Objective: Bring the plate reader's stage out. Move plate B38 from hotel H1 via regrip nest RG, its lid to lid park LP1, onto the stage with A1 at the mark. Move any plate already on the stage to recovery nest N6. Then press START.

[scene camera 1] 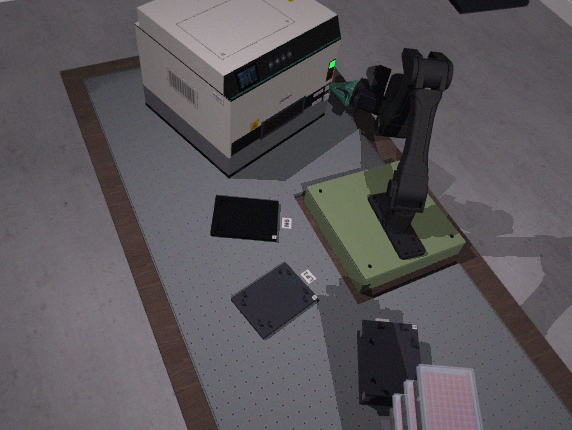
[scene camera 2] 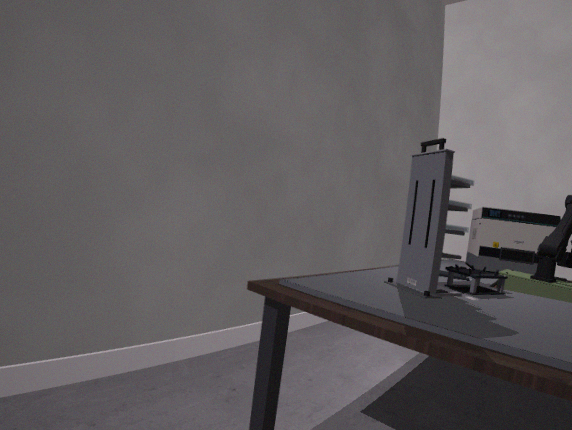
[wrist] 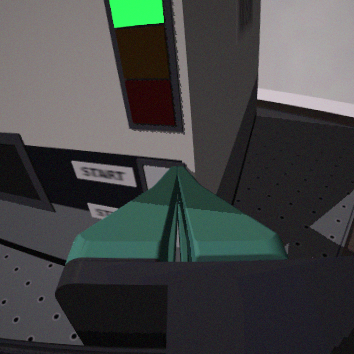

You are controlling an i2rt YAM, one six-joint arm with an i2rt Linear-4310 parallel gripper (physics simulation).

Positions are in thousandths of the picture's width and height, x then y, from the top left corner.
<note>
My gripper (wrist: 501, 501) grips an START button.
</note>
